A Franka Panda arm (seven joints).
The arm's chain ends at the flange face. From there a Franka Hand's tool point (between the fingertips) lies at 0.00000 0.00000 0.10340 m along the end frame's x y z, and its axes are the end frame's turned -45 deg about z.
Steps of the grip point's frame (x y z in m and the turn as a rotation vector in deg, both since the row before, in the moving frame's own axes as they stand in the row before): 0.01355 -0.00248 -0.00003 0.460 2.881 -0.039; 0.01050 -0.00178 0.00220 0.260 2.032 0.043; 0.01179 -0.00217 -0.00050 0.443 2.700 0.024; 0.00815 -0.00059 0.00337 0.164 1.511 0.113; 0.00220 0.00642 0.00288 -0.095 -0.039 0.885; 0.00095 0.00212 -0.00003 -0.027 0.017 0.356; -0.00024 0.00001 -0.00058 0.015 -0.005 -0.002
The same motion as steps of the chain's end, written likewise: 0.00474 -0.00707 0.00010 2.362 1.712 -0.039; 0.00390 -0.00576 0.00227 1.621 1.253 0.043; 0.00392 -0.00586 -0.00038 2.222 1.596 0.024; 0.00362 -0.00404 0.00341 1.184 0.952 0.113; 0.00603 0.00281 0.00288 -0.095 0.040 0.885; 0.00211 0.00081 -0.00003 -0.007 0.031 0.356; -0.00014 0.00019 -0.00058 0.007 -0.014 -0.002
